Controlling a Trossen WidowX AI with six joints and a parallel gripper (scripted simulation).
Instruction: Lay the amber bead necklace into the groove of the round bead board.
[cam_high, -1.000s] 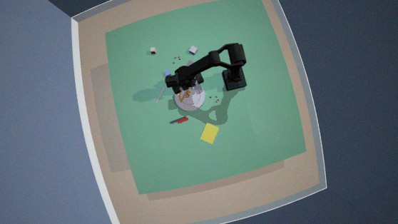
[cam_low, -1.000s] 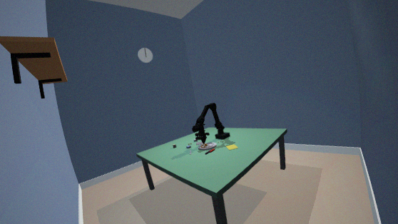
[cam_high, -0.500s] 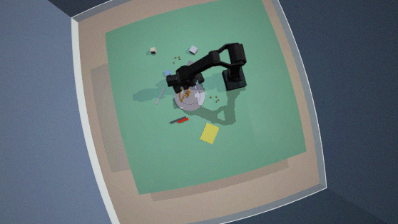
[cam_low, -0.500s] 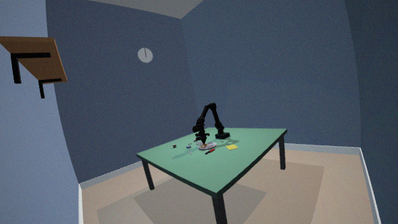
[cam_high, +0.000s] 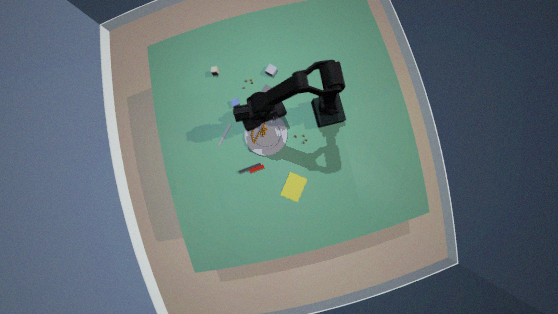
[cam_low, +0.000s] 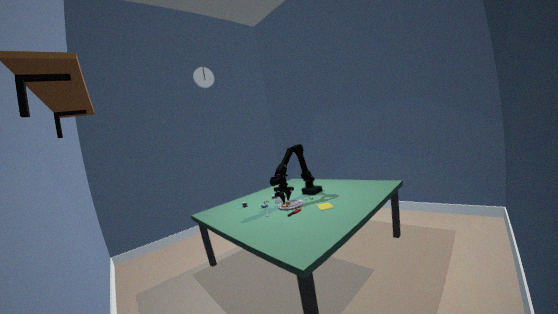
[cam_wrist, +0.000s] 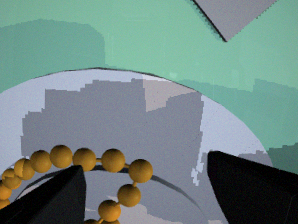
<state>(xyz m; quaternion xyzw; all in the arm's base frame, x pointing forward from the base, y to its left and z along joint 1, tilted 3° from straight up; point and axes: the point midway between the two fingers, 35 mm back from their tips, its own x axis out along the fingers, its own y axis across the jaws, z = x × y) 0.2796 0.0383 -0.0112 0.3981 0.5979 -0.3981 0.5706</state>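
Now: gripper tip 60 mm to the right of the round grey bead board and 10 mm above it. Round my gripper tip: grey rod: 200 mm ahead, 60 mm to the left, 10 mm below; blue block: 150 mm ahead, 100 mm to the right, 10 mm below; grey plate: 10 mm behind, 120 mm to the right, 10 mm below.
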